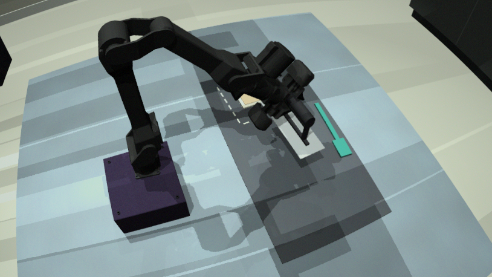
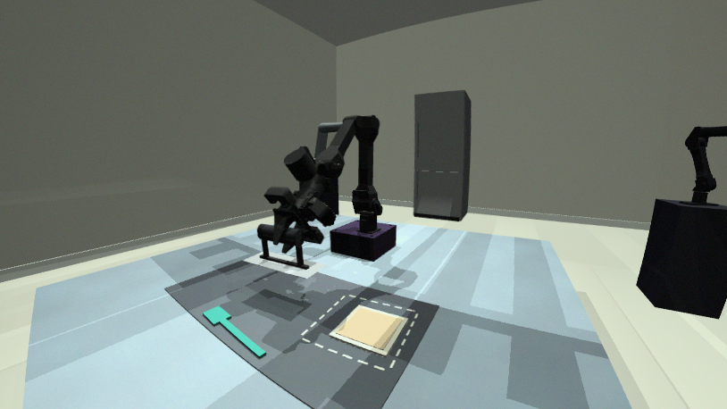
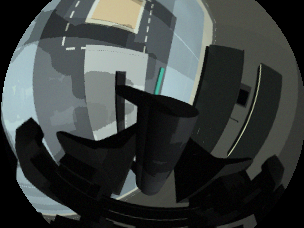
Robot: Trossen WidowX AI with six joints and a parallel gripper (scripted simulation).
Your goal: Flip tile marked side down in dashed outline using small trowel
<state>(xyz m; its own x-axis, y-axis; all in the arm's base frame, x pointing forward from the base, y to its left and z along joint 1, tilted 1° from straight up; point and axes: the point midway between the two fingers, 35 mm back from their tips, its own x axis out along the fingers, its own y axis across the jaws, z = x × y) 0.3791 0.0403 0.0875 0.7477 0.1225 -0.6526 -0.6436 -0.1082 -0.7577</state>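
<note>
The trowel lies 3 cm behind my gripper tip and 1 cm below it. From my gripper tip the other things lie so: teal tool 14 cm below, 13 cm ahead, 2 cm to the right; tile 21 cm to the left, 14 cm below, 5 cm behind.
</note>
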